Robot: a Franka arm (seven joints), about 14 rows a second.
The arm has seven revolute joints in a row. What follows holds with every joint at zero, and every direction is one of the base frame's. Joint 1 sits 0.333 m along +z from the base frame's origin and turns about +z. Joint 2 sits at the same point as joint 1 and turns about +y. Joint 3 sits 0.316 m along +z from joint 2 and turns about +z. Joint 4 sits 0.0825 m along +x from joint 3 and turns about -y. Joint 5 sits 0.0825 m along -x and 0.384 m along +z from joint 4 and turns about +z. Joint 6 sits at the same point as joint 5 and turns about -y. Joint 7 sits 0.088 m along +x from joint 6 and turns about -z. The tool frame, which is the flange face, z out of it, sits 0.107 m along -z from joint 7; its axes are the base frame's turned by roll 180, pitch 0 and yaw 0 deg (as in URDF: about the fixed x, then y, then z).
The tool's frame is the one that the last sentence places.
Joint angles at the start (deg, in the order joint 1, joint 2, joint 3, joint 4, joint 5, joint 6, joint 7):
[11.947, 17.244, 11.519, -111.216, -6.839, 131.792, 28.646]
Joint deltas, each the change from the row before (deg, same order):
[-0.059, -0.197, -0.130, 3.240, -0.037, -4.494, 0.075]
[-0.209, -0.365, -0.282, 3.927, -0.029, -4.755, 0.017]
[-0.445, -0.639, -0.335, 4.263, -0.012, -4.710, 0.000]
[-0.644, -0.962, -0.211, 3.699, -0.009, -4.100, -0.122]
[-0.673, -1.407, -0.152, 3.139, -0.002, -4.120, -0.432]
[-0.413, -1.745, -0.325, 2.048, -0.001, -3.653, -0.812]
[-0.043, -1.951, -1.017, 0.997, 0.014, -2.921, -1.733]
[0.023, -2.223, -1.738, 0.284, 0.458, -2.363, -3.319]
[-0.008, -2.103, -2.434, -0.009, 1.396, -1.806, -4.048]
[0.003, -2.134, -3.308, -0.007, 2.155, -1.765, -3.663]
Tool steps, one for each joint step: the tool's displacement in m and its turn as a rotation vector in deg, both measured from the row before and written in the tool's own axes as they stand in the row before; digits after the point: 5 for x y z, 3 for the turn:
[0.00951, 0.00110, -0.01953, -0.857, -0.789, 0.534]
[0.01185, 0.00435, -0.02692, -0.687, -0.245, 0.872]
[0.01225, 0.00819, -0.03336, -0.437, 0.330, 1.224]
[0.00905, 0.01037, -0.03394, -0.238, 0.635, 1.165]
[0.00452, 0.01183, -0.03464, -0.320, 0.517, 0.813]
[-0.00069, 0.01197, -0.03017, -0.480, 0.267, 0.257]
[-0.00283, 0.01499, -0.02423, -0.637, 0.152, -0.446]
[-0.00340, 0.02076, -0.02111, -0.296, 0.027, -1.344]
[-0.00271, 0.02567, -0.01726, 0.657, -0.220, -1.253]
[-0.00322, 0.03247, -0.01722, 1.487, -0.308, 0.027]

